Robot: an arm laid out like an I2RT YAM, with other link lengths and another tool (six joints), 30 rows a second.
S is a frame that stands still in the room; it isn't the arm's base.
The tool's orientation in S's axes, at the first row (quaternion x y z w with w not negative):
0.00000, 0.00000, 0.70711, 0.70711
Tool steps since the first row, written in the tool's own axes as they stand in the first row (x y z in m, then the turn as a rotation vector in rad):
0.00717, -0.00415, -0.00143, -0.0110, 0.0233, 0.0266
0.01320, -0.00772, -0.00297, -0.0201, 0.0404, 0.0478
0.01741, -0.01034, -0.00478, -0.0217, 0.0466, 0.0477
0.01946, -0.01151, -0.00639, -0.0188, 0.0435, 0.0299
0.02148, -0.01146, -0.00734, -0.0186, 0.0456, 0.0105
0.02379, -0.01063, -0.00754, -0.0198, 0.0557, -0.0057
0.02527, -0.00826, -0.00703, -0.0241, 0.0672, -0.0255
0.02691, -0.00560, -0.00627, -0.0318, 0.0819, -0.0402
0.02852, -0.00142, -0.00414, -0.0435, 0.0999, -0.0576
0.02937, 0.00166, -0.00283, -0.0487, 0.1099, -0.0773
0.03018, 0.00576, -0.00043, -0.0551, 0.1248, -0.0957
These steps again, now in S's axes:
0.00415, 0.00717, -0.00143, -0.0233, -0.0110, 0.0266
0.00772, 0.01320, -0.00297, -0.0404, -0.0201, 0.0478
0.01034, 0.01741, -0.00478, -0.0466, -0.0217, 0.0477
0.01151, 0.01946, -0.00639, -0.0435, -0.0188, 0.0299
0.01146, 0.02148, -0.00734, -0.0456, -0.0186, 0.0105
0.01063, 0.02379, -0.00754, -0.0557, -0.0198, -0.0057
0.00826, 0.02527, -0.00703, -0.0672, -0.0241, -0.0255
0.00560, 0.02691, -0.00627, -0.0819, -0.0318, -0.0402
0.00142, 0.02852, -0.00414, -0.0999, -0.0435, -0.0576
-0.00166, 0.02937, -0.00283, -0.1099, -0.0487, -0.0773
-0.00576, 0.03018, -0.00043, -0.1248, -0.0551, -0.0957

